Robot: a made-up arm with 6 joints. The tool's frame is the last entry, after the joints.
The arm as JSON. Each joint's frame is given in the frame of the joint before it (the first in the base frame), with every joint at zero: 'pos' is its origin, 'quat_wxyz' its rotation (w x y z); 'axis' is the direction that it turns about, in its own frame. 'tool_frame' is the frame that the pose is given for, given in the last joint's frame.
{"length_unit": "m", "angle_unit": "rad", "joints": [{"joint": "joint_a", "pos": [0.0, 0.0, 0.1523], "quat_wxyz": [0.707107, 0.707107, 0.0, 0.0], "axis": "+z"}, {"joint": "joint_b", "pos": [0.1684, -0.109, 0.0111], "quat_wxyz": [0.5, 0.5, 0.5, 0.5], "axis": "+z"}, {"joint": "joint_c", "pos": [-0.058, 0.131, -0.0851], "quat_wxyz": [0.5, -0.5, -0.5, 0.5], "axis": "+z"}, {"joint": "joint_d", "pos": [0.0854, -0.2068, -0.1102], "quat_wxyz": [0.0, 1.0, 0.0, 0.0], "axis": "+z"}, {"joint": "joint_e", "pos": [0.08, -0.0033, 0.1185], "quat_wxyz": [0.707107, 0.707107, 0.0, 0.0], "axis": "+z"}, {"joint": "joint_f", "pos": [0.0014, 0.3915, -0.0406], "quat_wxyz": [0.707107, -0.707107, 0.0, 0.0], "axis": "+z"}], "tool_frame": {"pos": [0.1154, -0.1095, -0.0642], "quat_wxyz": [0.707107, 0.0, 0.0, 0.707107]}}
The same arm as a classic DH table. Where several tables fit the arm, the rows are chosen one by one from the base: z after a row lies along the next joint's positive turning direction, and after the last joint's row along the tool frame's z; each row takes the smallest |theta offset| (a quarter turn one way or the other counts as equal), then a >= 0, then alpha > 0; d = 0 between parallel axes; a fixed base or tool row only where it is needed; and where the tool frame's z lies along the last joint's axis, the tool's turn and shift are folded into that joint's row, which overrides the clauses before.
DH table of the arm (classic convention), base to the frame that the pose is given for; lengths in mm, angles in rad. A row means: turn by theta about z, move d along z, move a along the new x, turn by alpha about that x. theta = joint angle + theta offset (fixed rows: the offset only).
base (fixed): theta0 0, d 152.3, a 0, alpha 1.5708
joint_a: theta0 -1.5708, d 11.1, a 109, alpha -1.5708
joint_b: theta0 -1.5708, d 83.3, a 131, alpha -1.5708
joint_c: theta0 -1.1792, d 0, a 223.7, alpha 3.1416
joint_d: theta0 -1.1792, d 170.7, a 80, alpha 1.5708
joint_e: theta0 0, d -37.3, a 1.4, alpha -1.5708
joint_f: theta0 -0.7592, d 0, a 159.1, alpha 0
tool (fixed): theta0 2.33, d 327.3, a 0, alpha 0

